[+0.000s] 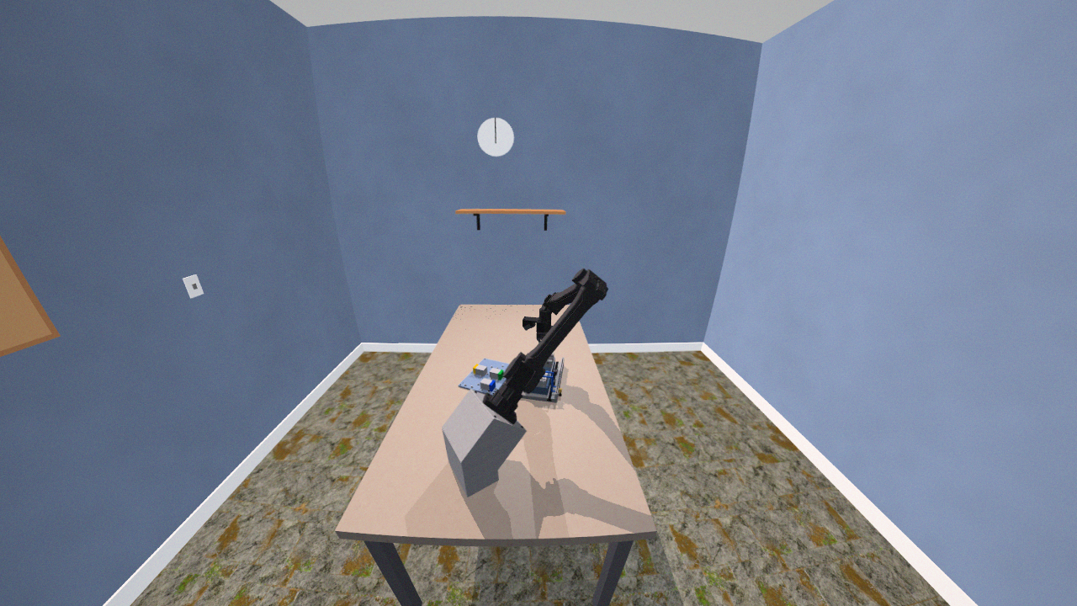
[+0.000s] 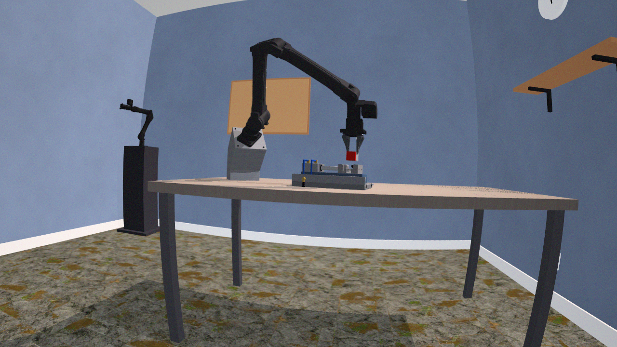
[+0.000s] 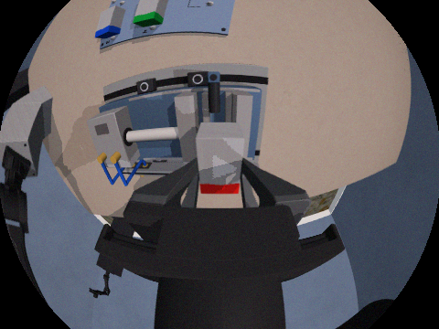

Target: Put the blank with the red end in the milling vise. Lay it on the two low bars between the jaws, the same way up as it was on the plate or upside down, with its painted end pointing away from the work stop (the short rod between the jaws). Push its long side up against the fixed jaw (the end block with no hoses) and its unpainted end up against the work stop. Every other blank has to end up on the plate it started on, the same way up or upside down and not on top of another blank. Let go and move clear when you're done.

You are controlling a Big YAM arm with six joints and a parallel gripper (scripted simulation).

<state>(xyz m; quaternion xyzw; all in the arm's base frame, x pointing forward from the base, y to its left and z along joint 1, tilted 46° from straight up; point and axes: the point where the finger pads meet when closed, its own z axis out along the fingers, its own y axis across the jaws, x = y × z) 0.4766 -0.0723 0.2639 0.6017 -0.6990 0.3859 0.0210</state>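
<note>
The work stop is 10 mm ahead of my hand, 50 mm to the left of it and 60 mm below it. Round my hand: green-ended blank 40 mm behind, 240 mm to the left, 120 mm below; then blue plate 20 mm behind, 280 mm to the left, 140 mm below; then vise 70 mm behind, 30 mm to the left, 110 mm below.
</note>
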